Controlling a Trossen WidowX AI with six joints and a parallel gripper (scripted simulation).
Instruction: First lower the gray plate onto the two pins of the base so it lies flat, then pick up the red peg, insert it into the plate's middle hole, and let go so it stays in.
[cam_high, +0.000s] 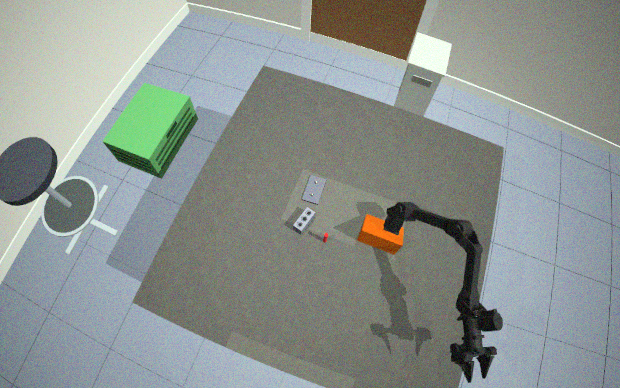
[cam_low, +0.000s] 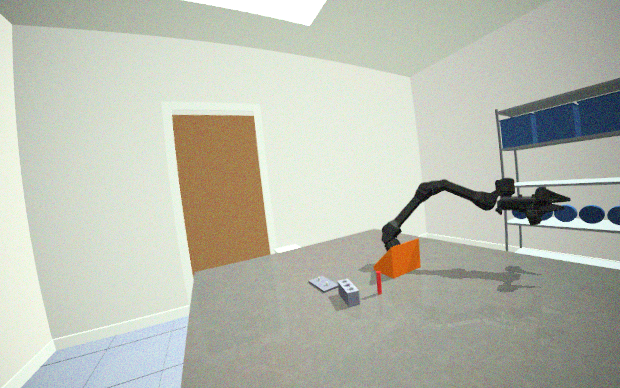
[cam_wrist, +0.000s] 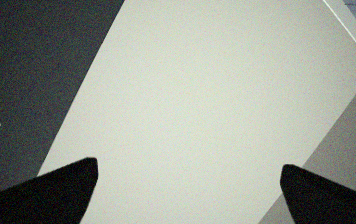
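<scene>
The gray plate lies 77 cm ahead of my gripper tip, 34 cm to the right of it and 19 cm below it. The rest, counted from my gripper tip: red peg 66 cm ahead, 31 cm to the right, 19 cm below.
</scene>
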